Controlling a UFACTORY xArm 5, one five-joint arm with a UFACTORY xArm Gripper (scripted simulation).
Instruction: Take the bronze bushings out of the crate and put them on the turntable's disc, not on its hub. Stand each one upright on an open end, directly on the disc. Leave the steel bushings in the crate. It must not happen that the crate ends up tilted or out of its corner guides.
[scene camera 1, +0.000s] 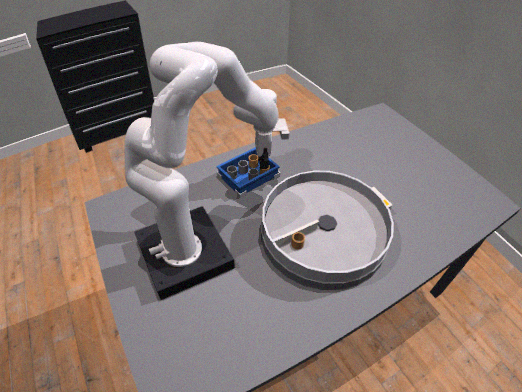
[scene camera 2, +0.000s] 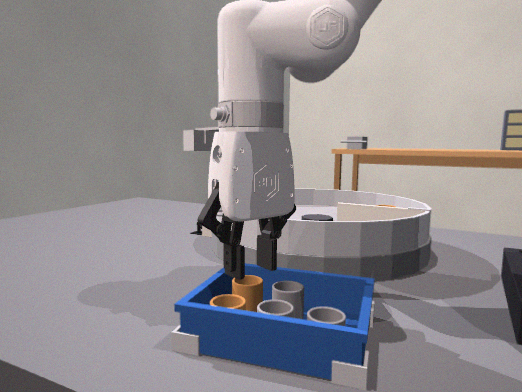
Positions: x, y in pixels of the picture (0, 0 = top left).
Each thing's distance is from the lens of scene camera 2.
my gripper (scene camera 2: 250, 272): 49 cm
blue crate (scene camera 2: 307, 347): 39 cm
bronze bushing (scene camera 2: 253, 294): 49 cm
The marked spots on the bronze bushing and the blue crate are 12 cm apart.
